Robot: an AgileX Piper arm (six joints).
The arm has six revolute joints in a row. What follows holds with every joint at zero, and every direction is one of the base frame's. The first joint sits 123.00 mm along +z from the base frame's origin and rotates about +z. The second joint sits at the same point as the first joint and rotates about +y. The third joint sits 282.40 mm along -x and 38.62 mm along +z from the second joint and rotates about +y. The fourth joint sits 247.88 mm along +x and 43.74 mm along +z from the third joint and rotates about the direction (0.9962, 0, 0.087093). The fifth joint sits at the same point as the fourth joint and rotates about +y. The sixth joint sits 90.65 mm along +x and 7.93 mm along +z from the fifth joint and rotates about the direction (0.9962, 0, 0.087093). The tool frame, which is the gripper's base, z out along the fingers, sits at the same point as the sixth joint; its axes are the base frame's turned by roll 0.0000, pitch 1.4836 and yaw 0.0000 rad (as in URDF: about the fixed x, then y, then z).
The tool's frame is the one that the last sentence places.
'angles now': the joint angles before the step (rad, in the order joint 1, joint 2, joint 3, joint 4, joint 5, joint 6). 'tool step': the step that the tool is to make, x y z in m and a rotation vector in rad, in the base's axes. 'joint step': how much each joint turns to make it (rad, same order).
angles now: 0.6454, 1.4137, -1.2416, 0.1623, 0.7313, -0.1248
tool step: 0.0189, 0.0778, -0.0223, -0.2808, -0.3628, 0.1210
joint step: 0.2303, 0.2246, -0.1266, -0.6823, -0.1338, 0.3091
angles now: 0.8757, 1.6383, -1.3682, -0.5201, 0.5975, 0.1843
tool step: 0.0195, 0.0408, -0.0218, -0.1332, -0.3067, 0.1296
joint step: 0.0523, 0.1453, -0.0385, -0.5688, -0.1333, 0.2715
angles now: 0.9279, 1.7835, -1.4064, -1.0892, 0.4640, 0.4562
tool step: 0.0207, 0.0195, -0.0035, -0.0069, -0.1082, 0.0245
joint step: -0.0089, 0.0953, -0.0922, -0.2130, -0.0287, 0.1295
